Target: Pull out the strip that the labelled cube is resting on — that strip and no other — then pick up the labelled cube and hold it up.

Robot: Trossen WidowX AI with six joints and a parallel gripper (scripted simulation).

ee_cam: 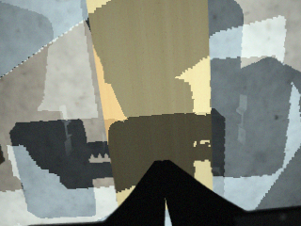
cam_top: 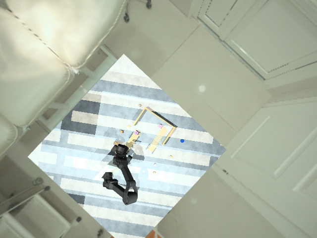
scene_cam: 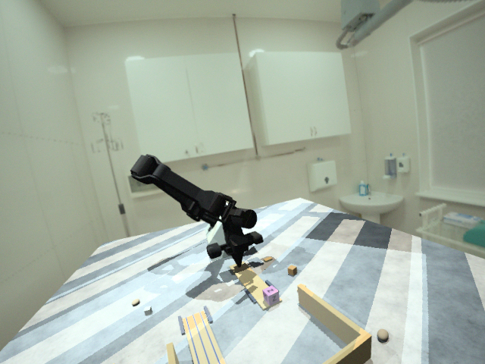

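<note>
Right now my gripper tip is 13 cm to the right of the orange cube and 13 cm short of it. Round my gripper tip: white cube 30 cm to the right, 7 cm ahead; then blue dot 39 cm ahead, 37 cm to the right.
</note>
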